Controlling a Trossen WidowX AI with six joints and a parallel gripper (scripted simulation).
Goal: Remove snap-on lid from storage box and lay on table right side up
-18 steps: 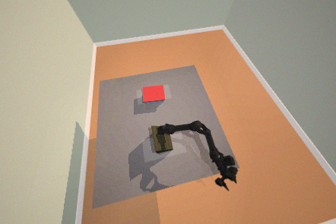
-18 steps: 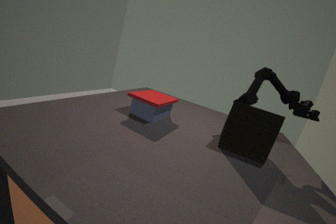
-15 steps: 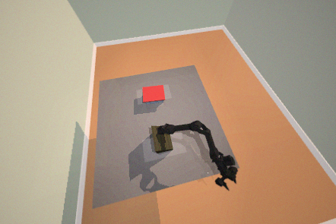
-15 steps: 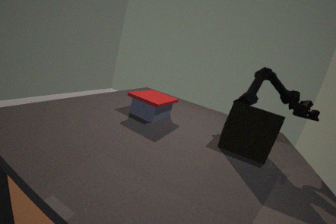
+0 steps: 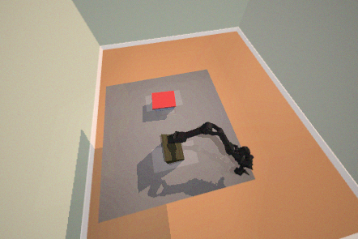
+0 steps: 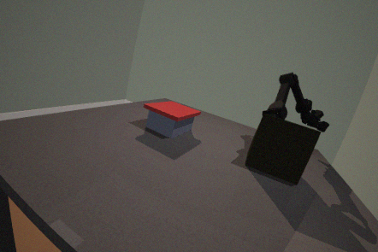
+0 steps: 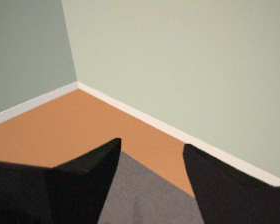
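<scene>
The red lid lies 820 mm ahead of my gripper tip, 560 mm to the left of it and 60 mm below it. From my gripper tip the other things lie so: blue storage box 820 mm ahead, 560 mm to the left, 110 mm below.
</scene>
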